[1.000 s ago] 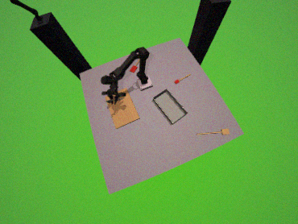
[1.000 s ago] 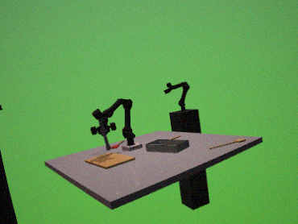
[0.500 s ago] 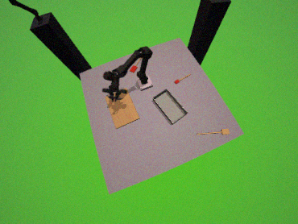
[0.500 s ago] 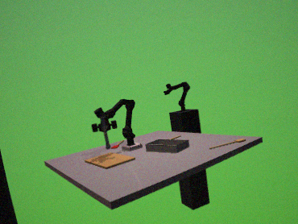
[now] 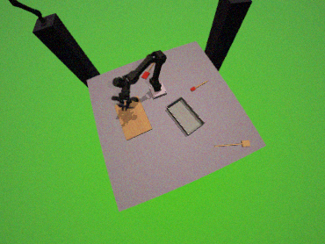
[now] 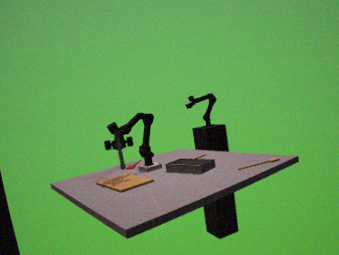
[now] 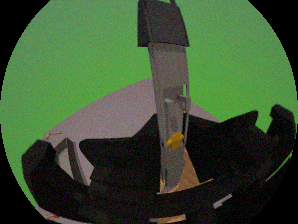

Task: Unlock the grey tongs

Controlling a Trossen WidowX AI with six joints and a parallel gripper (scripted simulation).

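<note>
My gripper tip is now 22 cm above the wooden board and 4 cm past it. Round my gripper tip: roasting tin (45 cm to the left, 20 cm below, 7 cm ahead); yellow lock piece (4 cm behind, 1 cm to the left, 1 cm above).
</note>
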